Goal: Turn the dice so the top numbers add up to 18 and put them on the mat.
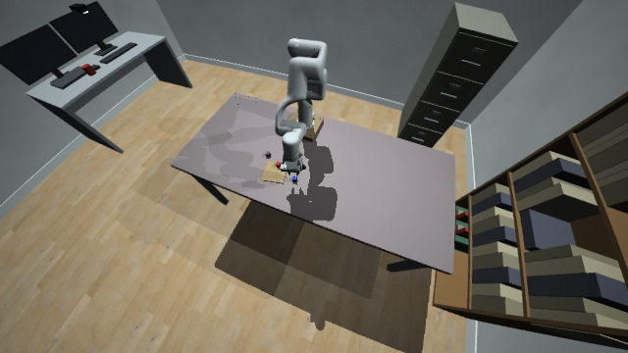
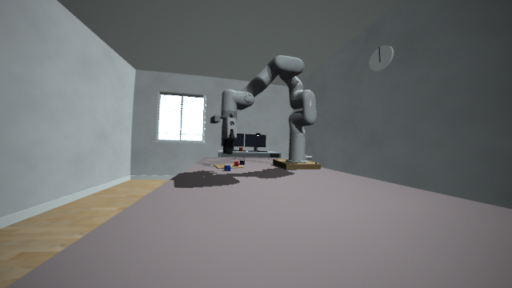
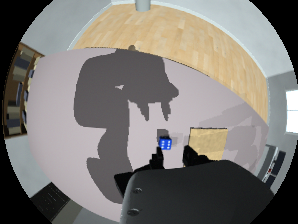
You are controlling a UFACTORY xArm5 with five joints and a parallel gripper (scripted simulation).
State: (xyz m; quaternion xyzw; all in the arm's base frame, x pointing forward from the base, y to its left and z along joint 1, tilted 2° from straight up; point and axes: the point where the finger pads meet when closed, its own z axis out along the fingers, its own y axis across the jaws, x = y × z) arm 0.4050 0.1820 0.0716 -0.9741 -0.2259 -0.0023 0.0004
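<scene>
My hand is 90 mm above the blue die. The rest, counted from my hand: tan mat: 20 mm ahead, 140 mm to the right, 100 mm below; then black die: 60 mm behind, 250 mm to the right, 90 mm below; then red die: 30 mm behind, 140 mm to the right, 90 mm below.
</scene>
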